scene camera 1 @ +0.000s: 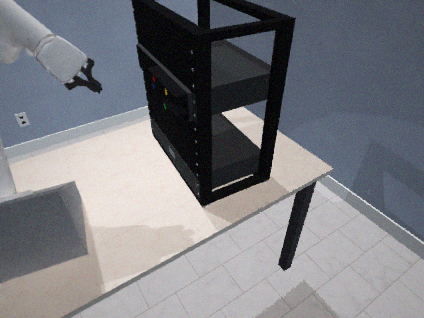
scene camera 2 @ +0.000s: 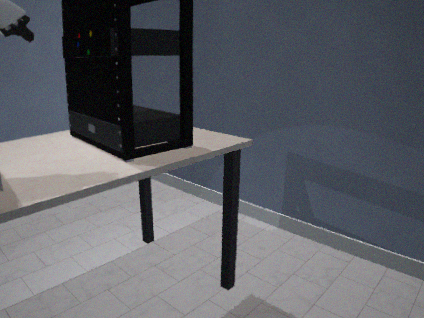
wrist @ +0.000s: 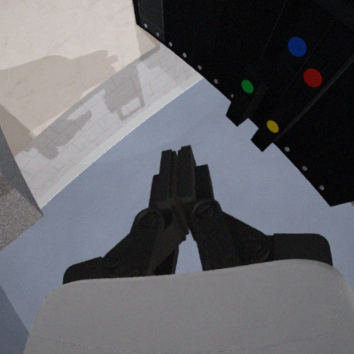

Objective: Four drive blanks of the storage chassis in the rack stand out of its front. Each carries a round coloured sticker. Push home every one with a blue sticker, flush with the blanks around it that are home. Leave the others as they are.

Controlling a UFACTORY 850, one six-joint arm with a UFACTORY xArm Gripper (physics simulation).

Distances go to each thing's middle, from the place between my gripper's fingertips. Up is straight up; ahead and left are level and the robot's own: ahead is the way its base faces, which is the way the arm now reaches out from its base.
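The black rack point(scene camera 1: 192, 74) is there, 5 cm to the left of my hand, 12 cm below it and 33 cm ahead of it.
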